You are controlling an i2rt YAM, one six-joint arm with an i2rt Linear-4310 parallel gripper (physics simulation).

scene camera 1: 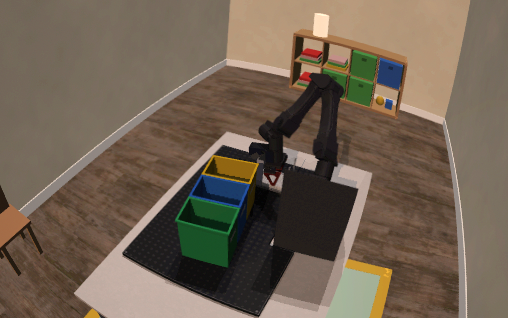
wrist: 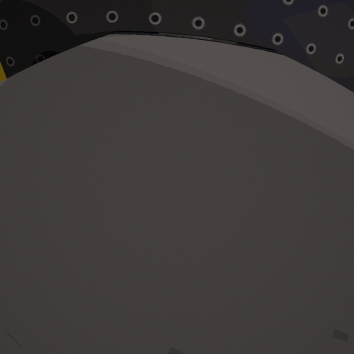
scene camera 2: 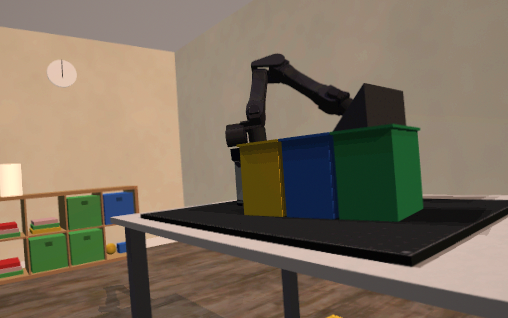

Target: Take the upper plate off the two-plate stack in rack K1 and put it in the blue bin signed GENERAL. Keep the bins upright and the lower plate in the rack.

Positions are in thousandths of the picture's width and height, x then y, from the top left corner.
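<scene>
Yellow bin (scene camera 2: 517, 546) (scene camera 1: 456, 533). Blue bin (scene camera 2: 609, 533) (scene camera 1: 438, 602); out of frame in the wrist view. Green bin (scene camera 2: 745, 549) (scene camera 1: 408, 725); out of frame in the wrist view.
</scene>
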